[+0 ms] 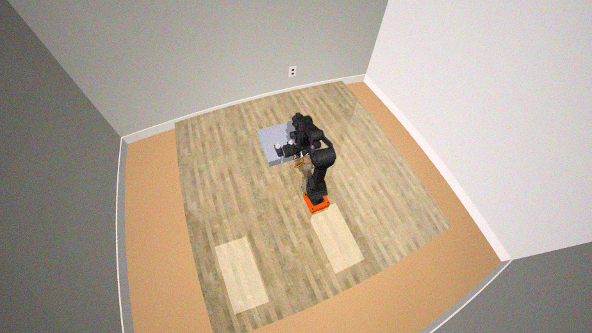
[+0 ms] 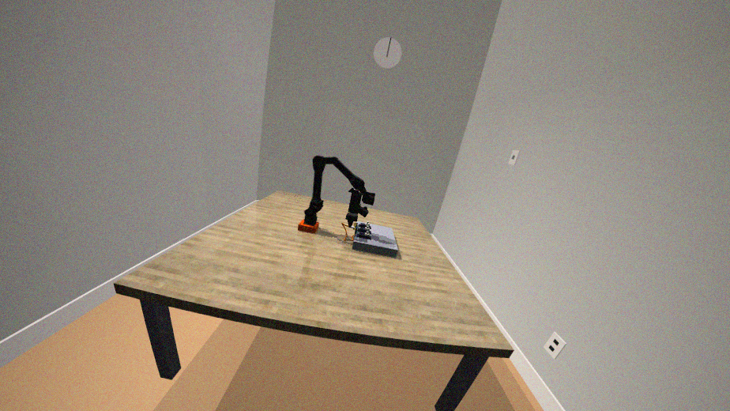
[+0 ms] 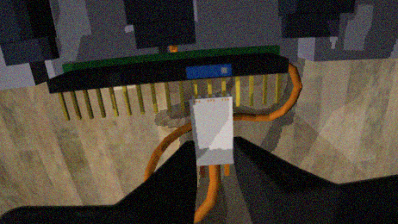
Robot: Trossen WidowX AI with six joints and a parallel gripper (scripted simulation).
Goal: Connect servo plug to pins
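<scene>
Right now my gripper tip is 4 cm short of the blue band. The rest, counted from my gripper tip: pale dot (4 cm ahead, 1 cm to the right); then black header strip (4 cm ahead, 2 cm to the left, 1 cm below); then green board (4 cm ahead, 2 cm to the left, 2 cm below).
</scene>
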